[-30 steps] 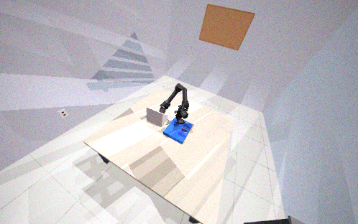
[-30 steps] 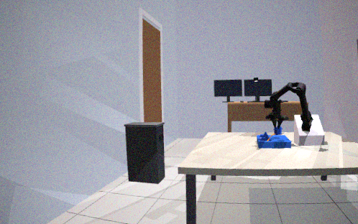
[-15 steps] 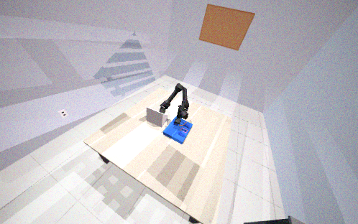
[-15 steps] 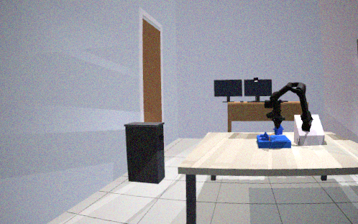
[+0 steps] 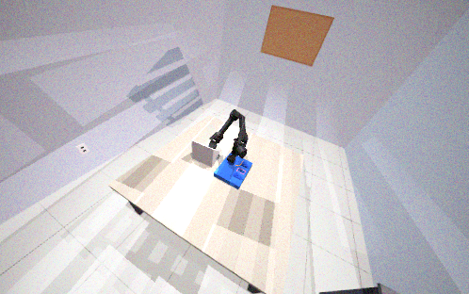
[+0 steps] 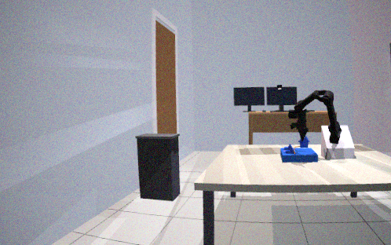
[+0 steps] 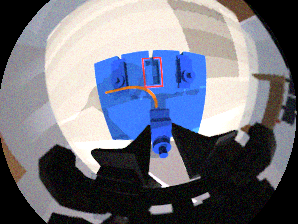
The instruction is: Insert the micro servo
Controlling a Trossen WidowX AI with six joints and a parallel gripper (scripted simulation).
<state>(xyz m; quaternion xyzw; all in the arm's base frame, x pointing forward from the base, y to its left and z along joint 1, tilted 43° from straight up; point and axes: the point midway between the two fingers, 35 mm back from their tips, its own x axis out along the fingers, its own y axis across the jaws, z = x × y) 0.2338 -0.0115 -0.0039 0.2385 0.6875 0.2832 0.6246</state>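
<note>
Now: gripper tip 100 mm above the blue deck and 10 mm past it.
</note>
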